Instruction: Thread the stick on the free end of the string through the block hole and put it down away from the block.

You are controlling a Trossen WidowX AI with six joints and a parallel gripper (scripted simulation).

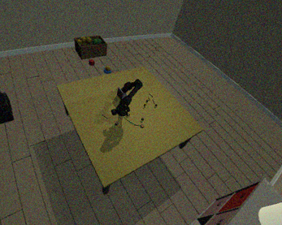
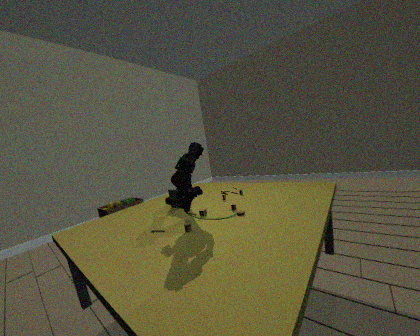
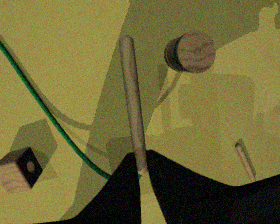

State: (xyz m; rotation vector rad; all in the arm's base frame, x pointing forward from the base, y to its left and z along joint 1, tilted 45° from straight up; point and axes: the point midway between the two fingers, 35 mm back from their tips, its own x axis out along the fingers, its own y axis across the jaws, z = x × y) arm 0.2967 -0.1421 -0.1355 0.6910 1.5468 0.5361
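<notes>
My gripper tip is 10 mm short of the thin wooden stick. From my gripper tip the other things lie so: wooden block (10 mm behind, 120 mm to the left, 40 mm below); then round wooden button (180 mm ahead, 190 mm to the left, 50 mm below); then wooden cylinder (110 mm ahead, 240 mm to the left, 40 mm below).
</notes>
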